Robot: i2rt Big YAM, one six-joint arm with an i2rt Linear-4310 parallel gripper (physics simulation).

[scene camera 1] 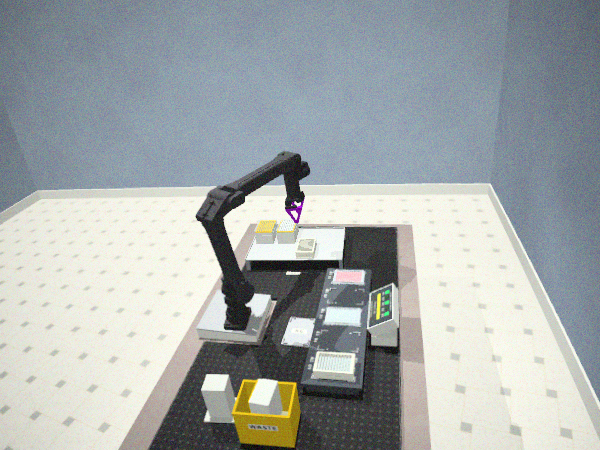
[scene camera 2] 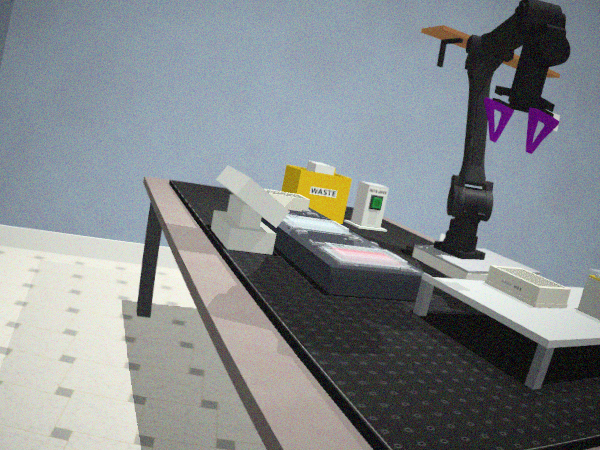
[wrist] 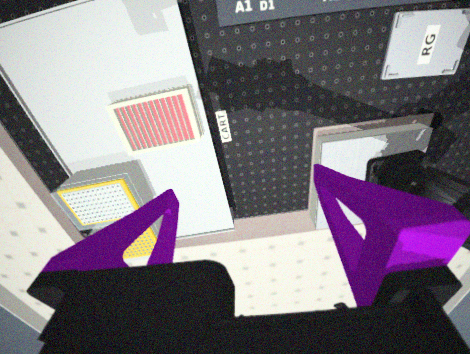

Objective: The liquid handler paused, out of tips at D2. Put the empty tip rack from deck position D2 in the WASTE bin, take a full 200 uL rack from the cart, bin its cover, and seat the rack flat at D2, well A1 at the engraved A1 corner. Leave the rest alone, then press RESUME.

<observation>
The gripper (scene camera 2: pixel 510 147) is open and holds nothing. Also in view: a pink plate (scene camera 2: pixel 361 256), a pale plate (scene camera 2: pixel 308 224), a yellow WASTE bin (scene camera 1: pixel 246 423) and a white cart shelf (wrist: pixel 68 68).
The gripper is seen too in the wrist view (wrist: pixel 241 184). The yellow WASTE bin is seen too in scene camera 2 (scene camera 2: pixel 328 194). The wrist view misses the pink plate: it is out of frame. The wrist view does not show the pale plate: it is out of frame.
</observation>
